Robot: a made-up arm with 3 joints. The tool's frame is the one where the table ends. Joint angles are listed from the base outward.
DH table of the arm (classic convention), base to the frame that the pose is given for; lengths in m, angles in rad. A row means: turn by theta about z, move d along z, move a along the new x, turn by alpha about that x. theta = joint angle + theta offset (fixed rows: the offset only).
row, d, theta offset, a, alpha
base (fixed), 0, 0, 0, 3.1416
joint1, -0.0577, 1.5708, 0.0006, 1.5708
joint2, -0.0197, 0, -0.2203, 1.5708
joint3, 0, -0.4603, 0.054, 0
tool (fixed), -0.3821, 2.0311, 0, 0
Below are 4 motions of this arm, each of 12 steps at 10 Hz.
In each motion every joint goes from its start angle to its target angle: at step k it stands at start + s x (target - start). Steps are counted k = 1, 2, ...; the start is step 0. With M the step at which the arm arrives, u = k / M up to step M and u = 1 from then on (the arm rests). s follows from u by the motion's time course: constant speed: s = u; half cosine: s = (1 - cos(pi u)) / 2; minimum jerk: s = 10 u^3 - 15 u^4 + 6 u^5.
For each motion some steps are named. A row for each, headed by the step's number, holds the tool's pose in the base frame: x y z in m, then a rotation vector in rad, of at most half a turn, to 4 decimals.
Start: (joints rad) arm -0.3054 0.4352 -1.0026
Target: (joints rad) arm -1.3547 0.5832 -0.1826
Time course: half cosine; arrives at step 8
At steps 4, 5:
4: -0.3067 0.1902 -0.1816 0.3866 0.3332 0.2323
5: -0.3365 0.1296 -0.1750 0.4052 0.3650 0.5806

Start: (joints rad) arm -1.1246 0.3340 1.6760
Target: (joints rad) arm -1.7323 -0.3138 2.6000
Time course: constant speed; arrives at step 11
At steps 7, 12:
7: -0.1993 0.0448 -0.3414 0.0960 -0.0379 -2.5062
12: -0.1213 0.0064 -0.3827 0.3351 -0.1552 -1.9325

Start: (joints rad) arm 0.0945 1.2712 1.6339
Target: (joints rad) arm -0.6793 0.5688 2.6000
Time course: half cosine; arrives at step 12
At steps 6, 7, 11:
6: -0.0941 0.4308 0.0052 0.7138 -0.9225 2.1982
7: -0.1368 0.4170 -0.0297 0.6673 -0.8850 2.4382
11: -0.2370 0.3440 -0.1253 -0.5005 0.7129 -2.9105

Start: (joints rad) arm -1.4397 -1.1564 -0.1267
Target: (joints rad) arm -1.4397 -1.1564 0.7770
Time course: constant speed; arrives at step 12
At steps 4, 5, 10, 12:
4: 0.2755 -0.0716 -0.2504 -1.0306 -0.7555 1.4144
5: 0.2764 -0.0677 -0.2495 -1.0687 -0.7232 1.4786
10: 0.2793 -0.0477 -0.2491 -1.2530 -0.5396 1.7954
12: 0.2795 -0.0398 -0.2508 -1.3236 -0.4554 1.9196

